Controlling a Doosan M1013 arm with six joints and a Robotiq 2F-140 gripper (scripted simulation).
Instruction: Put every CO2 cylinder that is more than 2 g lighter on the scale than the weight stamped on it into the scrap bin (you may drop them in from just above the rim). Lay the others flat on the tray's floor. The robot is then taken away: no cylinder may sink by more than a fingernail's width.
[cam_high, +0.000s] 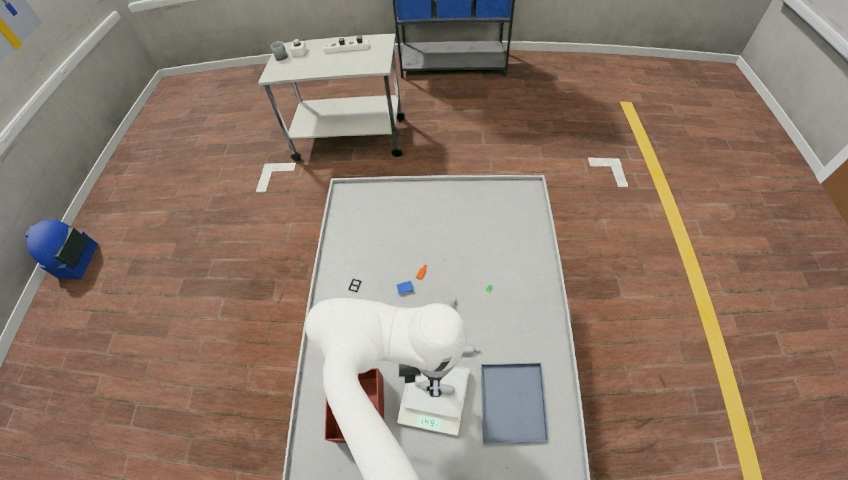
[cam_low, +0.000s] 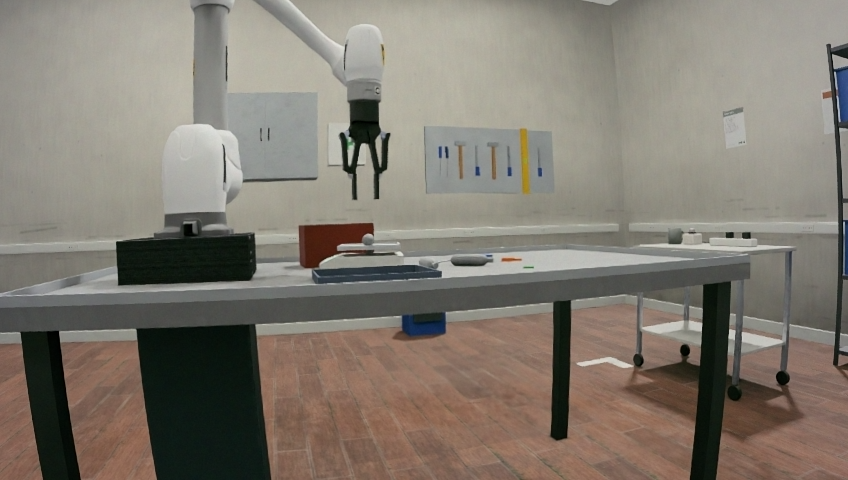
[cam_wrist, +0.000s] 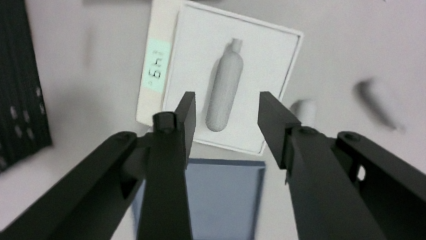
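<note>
The scale platform is 10 mm ahead of my hand and 160 mm below it. From my hand the other things lie so: grey CO2 cylinder (140 mm ahead, 110 mm to the right, 200 mm below); then scale (170 mm below); then red scrap bin (50 mm behind, 230 mm to the left, 180 mm below).
</note>
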